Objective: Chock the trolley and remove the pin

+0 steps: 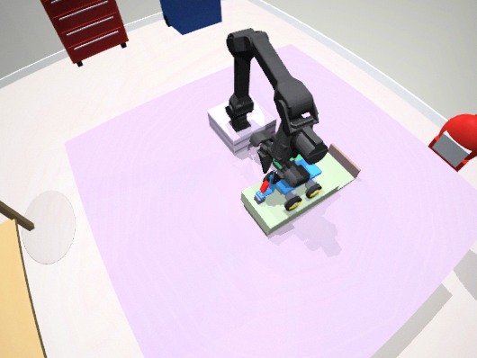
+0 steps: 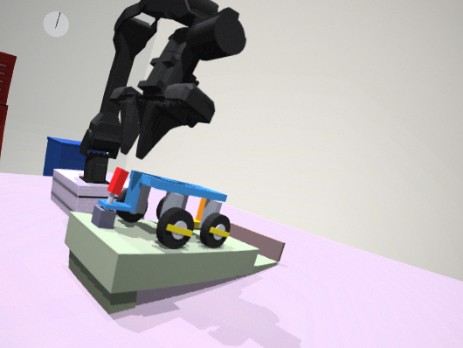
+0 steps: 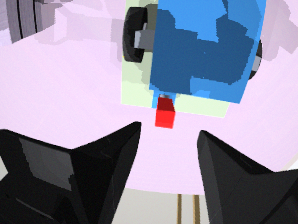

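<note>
Right now my gripper tip is 2 cm to the left of the red-headed stop pin and 6 cm above it. Also, from my gripper tip: blue trolley: 1 cm ahead, 9 cm to the left, 7 cm below; then pale green ramp: 1 cm ahead, 9 cm to the left, 14 cm below; then yellow chock: 5 cm behind, 18 cm to the left, 10 cm below.
</note>
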